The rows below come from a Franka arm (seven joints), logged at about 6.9 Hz.
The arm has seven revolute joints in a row. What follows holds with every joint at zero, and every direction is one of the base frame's. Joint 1 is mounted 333 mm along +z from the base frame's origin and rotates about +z. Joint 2 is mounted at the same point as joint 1 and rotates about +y. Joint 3 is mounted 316 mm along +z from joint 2 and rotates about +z. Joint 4 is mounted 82.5 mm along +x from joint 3 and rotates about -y. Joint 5 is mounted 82.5 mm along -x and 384 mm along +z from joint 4 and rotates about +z. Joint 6 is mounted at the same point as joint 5 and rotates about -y. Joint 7 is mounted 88 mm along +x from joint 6 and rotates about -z. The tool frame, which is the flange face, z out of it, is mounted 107 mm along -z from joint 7; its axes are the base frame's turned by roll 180, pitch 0 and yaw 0 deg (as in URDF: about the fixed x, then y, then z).
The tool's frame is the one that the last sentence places.
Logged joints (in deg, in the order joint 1, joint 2, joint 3, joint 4, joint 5, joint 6, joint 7), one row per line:
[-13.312, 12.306, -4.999, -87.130, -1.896, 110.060, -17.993]
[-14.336, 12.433, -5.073, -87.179, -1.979, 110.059, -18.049]
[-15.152, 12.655, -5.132, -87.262, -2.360, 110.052, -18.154]
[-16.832, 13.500, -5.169, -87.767, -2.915, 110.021, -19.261]
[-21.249, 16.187, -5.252, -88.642, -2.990, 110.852, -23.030]
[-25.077, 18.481, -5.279, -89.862, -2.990, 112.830, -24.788]
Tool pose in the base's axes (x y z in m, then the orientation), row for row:
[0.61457, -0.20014, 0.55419, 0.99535, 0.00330, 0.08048, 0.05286]
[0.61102, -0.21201, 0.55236, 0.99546, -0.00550, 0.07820, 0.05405]
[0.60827, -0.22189, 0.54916, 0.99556, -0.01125, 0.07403, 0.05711]
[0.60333, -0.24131, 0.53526, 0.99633, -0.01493, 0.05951, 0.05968]
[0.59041, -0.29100, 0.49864, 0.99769, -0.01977, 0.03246, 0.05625]
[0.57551, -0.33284, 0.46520, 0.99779, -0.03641, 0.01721, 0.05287]
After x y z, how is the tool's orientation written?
As a quaternion, x y z w.
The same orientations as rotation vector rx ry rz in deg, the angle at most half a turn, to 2 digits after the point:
[173.37, 0.57, 14.02]
[173.27, -0.96, 13.61]
[172.96, -1.95, 12.86]
[172.83, -2.59, 10.32]
[173.43, -3.44, 5.64]
[173.80, -6.34, 3.00]

